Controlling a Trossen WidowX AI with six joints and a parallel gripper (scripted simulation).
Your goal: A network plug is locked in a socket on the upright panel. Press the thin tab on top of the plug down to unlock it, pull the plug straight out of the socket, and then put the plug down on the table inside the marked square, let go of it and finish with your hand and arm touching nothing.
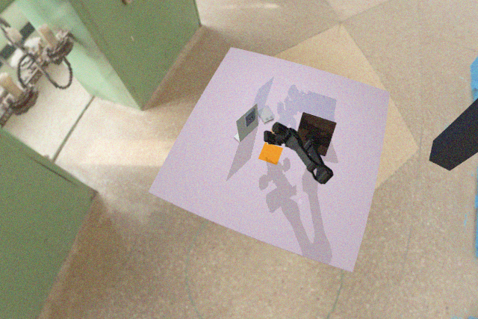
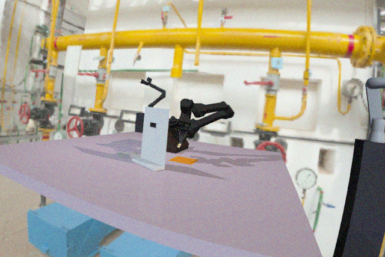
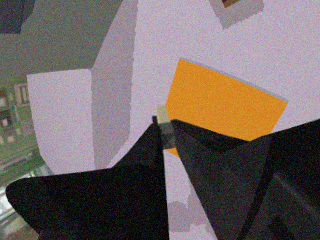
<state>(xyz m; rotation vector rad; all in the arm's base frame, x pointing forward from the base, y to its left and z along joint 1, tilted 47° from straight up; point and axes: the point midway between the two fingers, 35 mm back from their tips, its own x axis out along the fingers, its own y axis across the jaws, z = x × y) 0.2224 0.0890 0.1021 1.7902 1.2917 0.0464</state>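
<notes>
Now: the orange marked square 80 mm below my gripper tip, 20 mm to the left of it and 20 mm behind it. The rest, counted from my gripper tip: network plug (right at my gripper tip); then grey flat piece (210 mm to the right, 130 mm ahead, 80 mm below); then grey upright panel (170 mm ahead, 50 mm to the right, 30 mm above).
</notes>
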